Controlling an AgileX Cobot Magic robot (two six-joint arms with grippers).
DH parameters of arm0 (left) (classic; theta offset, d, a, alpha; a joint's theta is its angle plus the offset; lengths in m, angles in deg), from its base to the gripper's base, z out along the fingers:
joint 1: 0 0.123 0 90
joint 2: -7.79 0 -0.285 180
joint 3: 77.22 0 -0.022 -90
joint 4: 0 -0.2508 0 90
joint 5: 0 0 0.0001 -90
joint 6: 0 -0.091 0 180
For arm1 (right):
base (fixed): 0 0 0 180
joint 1: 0 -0.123 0 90
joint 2: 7.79 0 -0.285 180
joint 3: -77.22 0 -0.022 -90
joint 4: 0 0.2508 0 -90
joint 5: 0 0 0.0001 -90
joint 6: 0 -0.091 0 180
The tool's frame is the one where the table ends.
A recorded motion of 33 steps. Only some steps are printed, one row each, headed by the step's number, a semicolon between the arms.
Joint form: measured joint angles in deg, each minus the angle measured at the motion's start. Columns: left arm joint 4, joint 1, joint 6, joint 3, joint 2, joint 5; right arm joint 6, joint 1, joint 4, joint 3, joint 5, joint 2.
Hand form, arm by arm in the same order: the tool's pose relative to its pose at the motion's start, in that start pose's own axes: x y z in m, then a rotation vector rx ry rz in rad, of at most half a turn. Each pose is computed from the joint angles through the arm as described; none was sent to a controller.
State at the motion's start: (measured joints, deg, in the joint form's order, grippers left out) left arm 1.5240 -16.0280 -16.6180 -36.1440 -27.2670 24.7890; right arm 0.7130 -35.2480 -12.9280 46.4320 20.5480 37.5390
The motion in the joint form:
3: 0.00 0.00 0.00 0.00 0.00 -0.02; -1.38 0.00 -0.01 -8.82 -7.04 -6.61
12: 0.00 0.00 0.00 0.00 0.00 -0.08; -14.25 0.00 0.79 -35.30 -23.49 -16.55
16: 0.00 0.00 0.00 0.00 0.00 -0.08; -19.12 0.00 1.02 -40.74 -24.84 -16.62
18: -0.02 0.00 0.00 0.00 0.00 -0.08; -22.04 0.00 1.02 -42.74 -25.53 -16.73
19: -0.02 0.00 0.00 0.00 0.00 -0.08; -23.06 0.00 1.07 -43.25 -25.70 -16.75
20: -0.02 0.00 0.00 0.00 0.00 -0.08; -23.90 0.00 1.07 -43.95 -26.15 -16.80
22: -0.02 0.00 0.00 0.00 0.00 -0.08; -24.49 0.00 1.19 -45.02 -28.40 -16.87
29: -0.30 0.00 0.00 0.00 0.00 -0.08; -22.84 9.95 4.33 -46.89 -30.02 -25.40
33: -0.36 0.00 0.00 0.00 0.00 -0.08; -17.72 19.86 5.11 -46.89 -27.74 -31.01
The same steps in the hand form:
3: 0.0000 0.0000 0.0000 -0.0001 -0.0003 0.0000; 0.0271 0.0074 -0.0156 -0.0082 -0.0853 0.0214
12: -0.0001 0.0000 0.0000 -0.0004 -0.0013 0.0000; 0.1377 0.0381 -0.0204 -0.0818 -0.0820 0.2511
16: -0.0001 0.0000 0.0000 -0.0004 -0.0013 0.0000; 0.1671 0.0454 -0.0189 -0.0942 -0.0078 0.3380
18: -0.0001 0.0000 0.0000 -0.0005 -0.0013 0.0003; 0.1775 0.0480 -0.0191 -0.0976 0.0158 0.3884
19: -0.0001 0.0000 0.0000 -0.0005 -0.0013 0.0003; 0.1802 0.0486 -0.0192 -0.0982 0.0224 0.4070
20: -0.0001 0.0000 0.0000 -0.0005 -0.0013 0.0003; 0.1835 0.0495 -0.0194 -0.0997 0.0268 0.4217
22: -0.0001 0.0000 0.0000 -0.0005 -0.0013 0.0003; 0.1861 0.0508 -0.0198 -0.1073 0.0062 0.4356
29: -0.0001 0.0002 0.0000 -0.0025 -0.0007 0.0048; 0.1873 0.0364 -0.0335 0.0703 -0.1398 0.4718
33: -0.0001 0.0003 0.0000 -0.0029 -0.0006 0.0057; 0.1877 0.0250 -0.0442 0.2595 -0.1881 0.3915

